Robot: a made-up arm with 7 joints. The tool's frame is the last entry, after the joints.
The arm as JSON. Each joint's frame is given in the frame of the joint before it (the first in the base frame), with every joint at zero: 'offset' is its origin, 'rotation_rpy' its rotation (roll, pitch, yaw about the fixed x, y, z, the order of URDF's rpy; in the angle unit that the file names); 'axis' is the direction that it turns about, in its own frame. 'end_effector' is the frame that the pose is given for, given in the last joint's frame.
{
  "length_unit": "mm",
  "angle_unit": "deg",
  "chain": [
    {
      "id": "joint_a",
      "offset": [
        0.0,
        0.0,
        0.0
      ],
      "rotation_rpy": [
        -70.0,
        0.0,
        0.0
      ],
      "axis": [
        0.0,
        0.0,
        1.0
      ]
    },
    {
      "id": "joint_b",
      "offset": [
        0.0,
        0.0,
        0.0
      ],
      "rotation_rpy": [
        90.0,
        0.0,
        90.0
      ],
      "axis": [
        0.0,
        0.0,
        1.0
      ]
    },
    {
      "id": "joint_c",
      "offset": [
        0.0,
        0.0,
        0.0
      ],
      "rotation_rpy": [
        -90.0,
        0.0,
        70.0
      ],
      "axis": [
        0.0,
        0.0,
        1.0
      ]
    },
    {
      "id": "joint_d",
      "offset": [
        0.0,
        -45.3,
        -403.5
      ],
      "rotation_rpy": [
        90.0,
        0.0,
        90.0
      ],
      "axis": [
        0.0,
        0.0,
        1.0
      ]
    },
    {
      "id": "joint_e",
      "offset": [
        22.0,
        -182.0,
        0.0
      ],
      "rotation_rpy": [
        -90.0,
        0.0,
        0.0
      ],
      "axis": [
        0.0,
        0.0,
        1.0
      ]
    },
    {
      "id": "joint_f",
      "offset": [
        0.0,
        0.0,
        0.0
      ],
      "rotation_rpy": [
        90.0,
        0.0,
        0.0
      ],
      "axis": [
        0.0,
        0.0,
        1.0
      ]
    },
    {
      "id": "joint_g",
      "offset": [
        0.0,
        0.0,
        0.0
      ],
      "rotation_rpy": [
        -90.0,
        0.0,
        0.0
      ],
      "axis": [
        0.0,
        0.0,
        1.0
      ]
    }
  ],
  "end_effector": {
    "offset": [
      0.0,
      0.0,
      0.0
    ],
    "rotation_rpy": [
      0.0,
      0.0,
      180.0
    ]
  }
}
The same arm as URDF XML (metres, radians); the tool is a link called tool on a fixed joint. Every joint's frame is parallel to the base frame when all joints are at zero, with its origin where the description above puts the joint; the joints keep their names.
<robot name="arm">
<joint name="joint_a" type="continuous"><parent link="base_link"/><child link="link1"/><origin xyz="0 0 0" rpy="0 0 0"/><axis xyz="0 0.9397 0.342"/></joint>
<joint name="joint_b" type="continuous"><parent link="link1"/><child link="link2"/><origin xyz="0 0 0" rpy="0 0 0"/><axis xyz="1 0 0"/></joint>
<joint name="joint_c" type="continuous"><parent link="link2"/><child link="link3"/><origin xyz="0 0 0" rpy="0 0 0"/><axis xyz="0 0 1"/></joint>
<joint name="joint_d" type="continuous"><parent link="link3"/><child link="link4"/><origin xyz="0.0453 0 -0.4035" rpy="0 0 0"/><axis xyz="0 1 0"/></joint>
<joint name="joint_e" type="continuous"><parent link="link4"/><child link="link5"/><origin xyz="-0.022 0 -0.182" rpy="0 0 0"/><axis xyz="0 0 1"/></joint>
<joint name="joint_f" type="continuous"><parent link="link5"/><child link="link6"/><origin xyz="0 0 0" rpy="0 0 0"/><axis xyz="0 1 0"/></joint>
<joint name="joint_g" type="continuous"><parent link="link6"/><child link="link7"/><origin xyz="0 0 0" rpy="0 0 0"/><axis xyz="0 0 1"/></joint>
<joint name="tool_joint" type="fixed"><parent link="link7"/><child link="tool"/><origin xyz="0 0 0" rpy="0 0 0"/></joint>
<link name="base_link"/>
<link name="link1"/>
<link name="link2"/>
<link name="link3"/>
<link name="link4"/>
<link name="link5"/>
<link name="link6"/>
<link name="link7"/>
<link name="tool"/>
</robot>

